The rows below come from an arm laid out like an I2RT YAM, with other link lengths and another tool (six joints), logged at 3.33 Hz.
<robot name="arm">
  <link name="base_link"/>
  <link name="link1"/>
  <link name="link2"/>
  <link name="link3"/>
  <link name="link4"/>
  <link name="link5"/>
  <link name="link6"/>
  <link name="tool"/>
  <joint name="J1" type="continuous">
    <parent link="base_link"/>
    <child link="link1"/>
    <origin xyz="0 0 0.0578" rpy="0 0 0"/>
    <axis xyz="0 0 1"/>
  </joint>
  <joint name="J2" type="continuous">
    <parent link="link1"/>
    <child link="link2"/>
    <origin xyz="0.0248 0.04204 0.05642" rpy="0 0 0"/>
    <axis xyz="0 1 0"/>
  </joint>
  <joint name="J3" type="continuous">
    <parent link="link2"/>
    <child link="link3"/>
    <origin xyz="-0.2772 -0.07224 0" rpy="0 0 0"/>
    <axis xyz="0 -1 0"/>
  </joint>
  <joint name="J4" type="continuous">
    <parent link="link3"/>
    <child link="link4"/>
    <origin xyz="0.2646 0.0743 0.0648" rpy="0 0 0"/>
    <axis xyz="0 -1 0"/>
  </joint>
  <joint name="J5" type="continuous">
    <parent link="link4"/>
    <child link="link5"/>
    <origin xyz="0.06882 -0.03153 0.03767" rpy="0 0 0"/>
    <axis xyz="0 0 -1"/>
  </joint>
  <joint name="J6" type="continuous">
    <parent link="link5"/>
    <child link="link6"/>
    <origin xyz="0.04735 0 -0.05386" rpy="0 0 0"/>
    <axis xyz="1 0 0"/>
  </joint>
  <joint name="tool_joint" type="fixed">
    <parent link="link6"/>
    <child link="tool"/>
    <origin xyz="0.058 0.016 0" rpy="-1.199 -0.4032 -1.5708"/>
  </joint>
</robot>
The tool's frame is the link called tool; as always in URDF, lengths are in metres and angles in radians. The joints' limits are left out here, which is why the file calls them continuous.
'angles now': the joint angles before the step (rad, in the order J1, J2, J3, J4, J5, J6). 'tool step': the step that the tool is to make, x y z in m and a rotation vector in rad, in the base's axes. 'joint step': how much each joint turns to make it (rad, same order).
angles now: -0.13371, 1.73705, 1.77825, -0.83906, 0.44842, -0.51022
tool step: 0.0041, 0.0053, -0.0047, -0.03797, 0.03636, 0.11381
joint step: 0.00447, -0.00020, -0.01792, 0.03530, -0.04699, -0.11796
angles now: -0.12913, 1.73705, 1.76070, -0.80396, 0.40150, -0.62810
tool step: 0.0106, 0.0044, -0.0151, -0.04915, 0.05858, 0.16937
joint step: -0.00264, 0.02229, -0.02448, 0.05555, -0.08351, -0.17164
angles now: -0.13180, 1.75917, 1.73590, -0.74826, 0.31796, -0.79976
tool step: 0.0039, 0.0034, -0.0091, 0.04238, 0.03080, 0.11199
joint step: -0.01713, 0.01667, 0.00000, -0.00280, -0.11824, -0.06635
